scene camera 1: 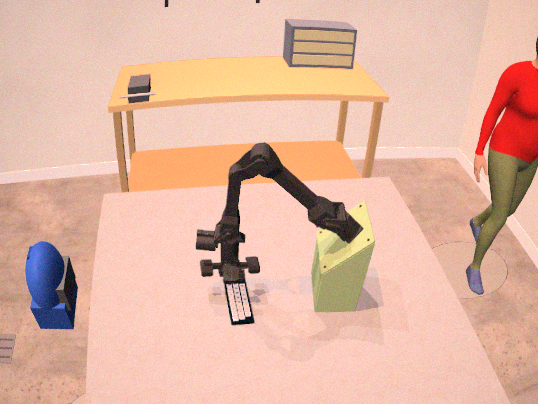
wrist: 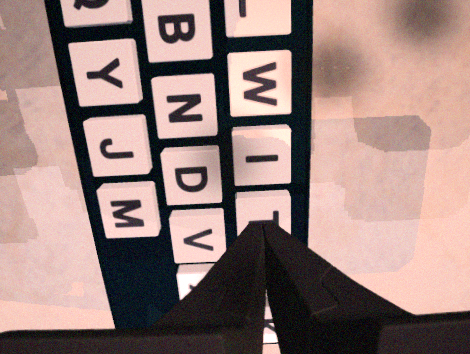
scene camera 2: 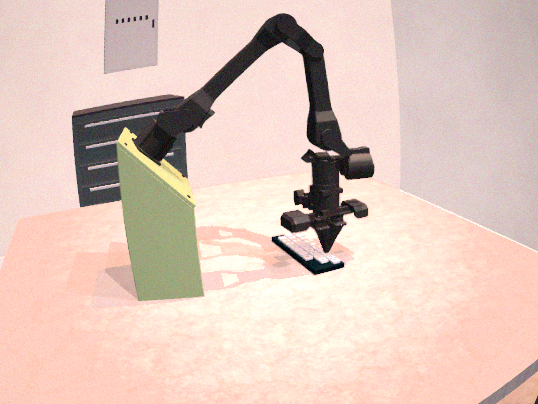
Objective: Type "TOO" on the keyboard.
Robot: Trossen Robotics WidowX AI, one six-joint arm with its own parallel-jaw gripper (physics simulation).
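Frame: origin at the arm's base, x down, y back, z left, level; metres.
Seen in the pictures: gripper, fingertip midpoint: (scene camera 1: 229,284) (wrist: 261,236) (scene camera 2: 326,252); arm's base at its link origin: (scene camera 1: 351,231) (scene camera 2: 145,152).
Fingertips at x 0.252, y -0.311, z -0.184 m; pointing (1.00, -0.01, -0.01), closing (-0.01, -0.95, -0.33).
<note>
Offsets run from my fingertips to a thing's top centre. Level surfaces: height alone.
A small dark keyboard @(dx +0.003, dy +0.000, dz +0.059 m) (scene camera 1: 239,301) (scene camera 2: 317,270) (wrist: 135,270) with white letter keys lies flat on the table. My gripper (scene camera 2: 327,250) (wrist: 261,236) is shut with nothing between its fingers and points straight down at one end of the keyboard. In the wrist view its fingertips cover part of the T key @(dx +0.003, dy -0.002, dz +0.003 m) (wrist: 252,207); whether they touch it I cannot tell. The I key @(dx +0.003, dy -0.009, dz +0.023 m) (wrist: 261,157) and the W key @(dx +0.003, dy -0.016, dz +0.042 m) (wrist: 260,84) lie further along the same row. The V key @(dx +0.003, dy +0.019, dz +0.005 m) (wrist: 197,237) is in the middle row. The fingers hide the keys below T. The O key cannot be made out.
The arm is mounted on a green slanted pedestal (scene camera 1: 337,290) (scene camera 2: 162,250), which stands on the pale table @(dx +0.019 m) (scene camera 1: 165,350) (scene camera 2: 300,340) to one side of the keyboard. A wooden workbench (scene camera 1: 225,80) with a drawer box (scene camera 1: 322,47) stands behind. A person in red (scene camera 1: 517,115) stands at the right.
</note>
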